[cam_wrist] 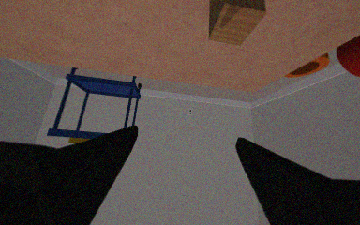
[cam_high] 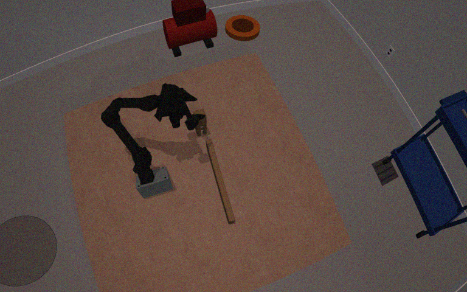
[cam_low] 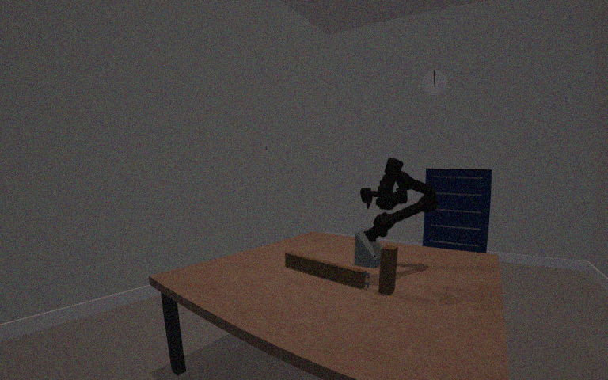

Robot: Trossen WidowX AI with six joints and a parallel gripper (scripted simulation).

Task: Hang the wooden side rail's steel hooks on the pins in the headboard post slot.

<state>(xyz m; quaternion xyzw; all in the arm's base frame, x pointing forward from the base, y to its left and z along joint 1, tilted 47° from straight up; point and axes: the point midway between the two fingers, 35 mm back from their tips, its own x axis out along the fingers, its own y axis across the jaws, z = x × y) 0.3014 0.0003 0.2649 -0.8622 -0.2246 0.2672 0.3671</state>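
Right now my gripper tip is 5 cm to the right of the headboard post and 23 cm above it.
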